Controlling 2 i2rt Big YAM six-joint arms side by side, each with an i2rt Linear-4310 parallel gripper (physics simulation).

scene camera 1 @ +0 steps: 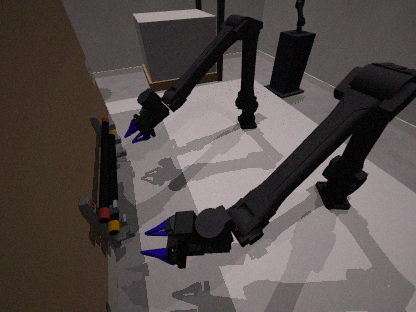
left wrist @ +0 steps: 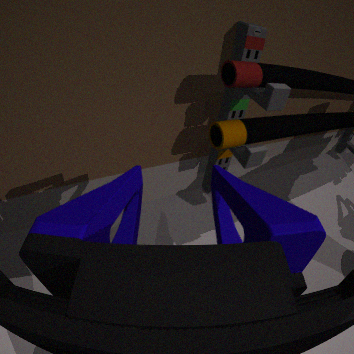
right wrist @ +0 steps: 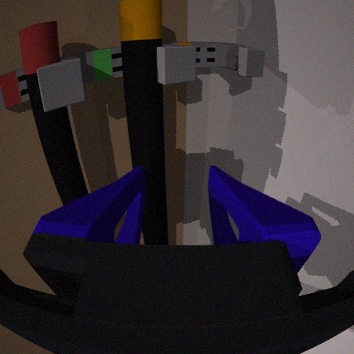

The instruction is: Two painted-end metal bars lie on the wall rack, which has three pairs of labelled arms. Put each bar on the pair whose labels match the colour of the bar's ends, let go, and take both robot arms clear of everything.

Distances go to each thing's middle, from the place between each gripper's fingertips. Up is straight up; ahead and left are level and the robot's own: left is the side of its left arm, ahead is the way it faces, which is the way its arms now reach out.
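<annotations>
Counted from my right hand, the orange-ended bar [scene camera 1: 113,187] is 1 cm below, 8 cm ahead and 14 cm to the left. The red-ended bar [scene camera 1: 104,209] is 6 cm above that same right hand of mine, and it too is 8 cm ahead and 14 cm to the left.
From my left hand, I find the red-ended bar 30 mm above, 330 mm to the right and 50 mm ahead, while the orange-ended bar is 50 mm below that hand, 340 mm to the right of it and 50 mm ahead of it.
</annotations>
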